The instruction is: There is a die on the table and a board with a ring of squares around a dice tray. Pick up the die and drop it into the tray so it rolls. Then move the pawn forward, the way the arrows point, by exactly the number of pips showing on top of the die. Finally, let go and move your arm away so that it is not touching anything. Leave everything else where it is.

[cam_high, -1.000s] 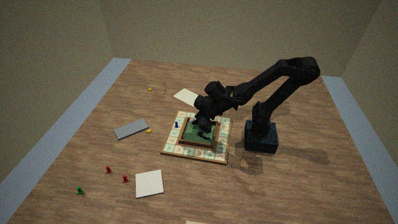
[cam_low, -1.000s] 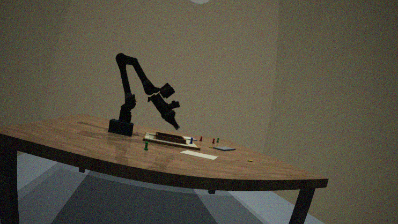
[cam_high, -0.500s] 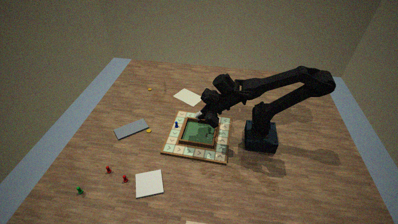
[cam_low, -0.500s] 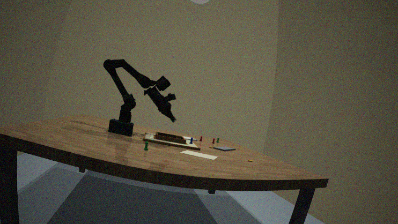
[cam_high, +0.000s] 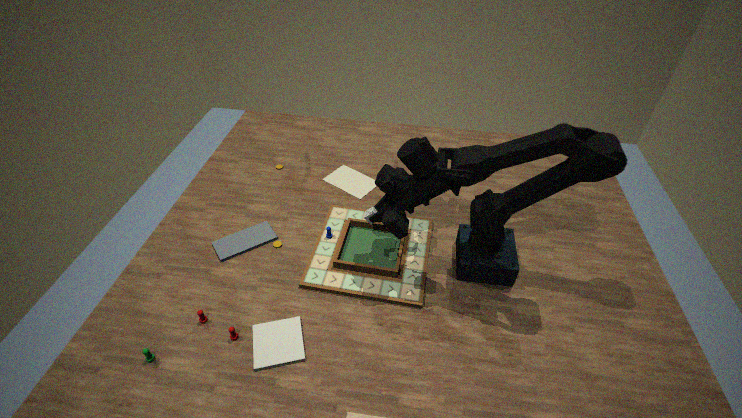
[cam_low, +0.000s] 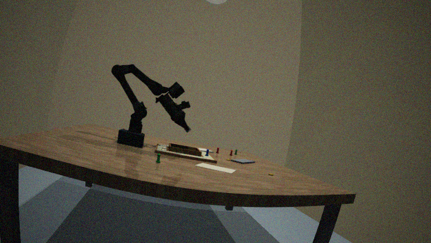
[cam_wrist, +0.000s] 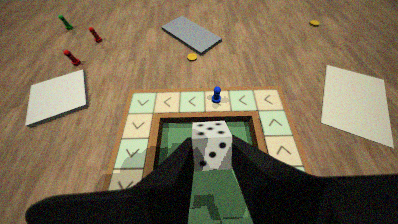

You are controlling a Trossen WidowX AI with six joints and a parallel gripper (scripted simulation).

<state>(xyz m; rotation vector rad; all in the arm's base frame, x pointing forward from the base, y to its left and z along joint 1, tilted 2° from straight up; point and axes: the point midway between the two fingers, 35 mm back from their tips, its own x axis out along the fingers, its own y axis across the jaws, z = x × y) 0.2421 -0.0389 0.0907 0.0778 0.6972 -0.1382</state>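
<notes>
Right now my gripper tip is right at the white die. From my gripper tip the other things lie so: grey card 320 mm ahead, 30 mm to the right, 120 mm below; green dice tray 120 mm below; blue pawn 110 mm ahead, 40 mm to the right, 100 mm below.
</notes>
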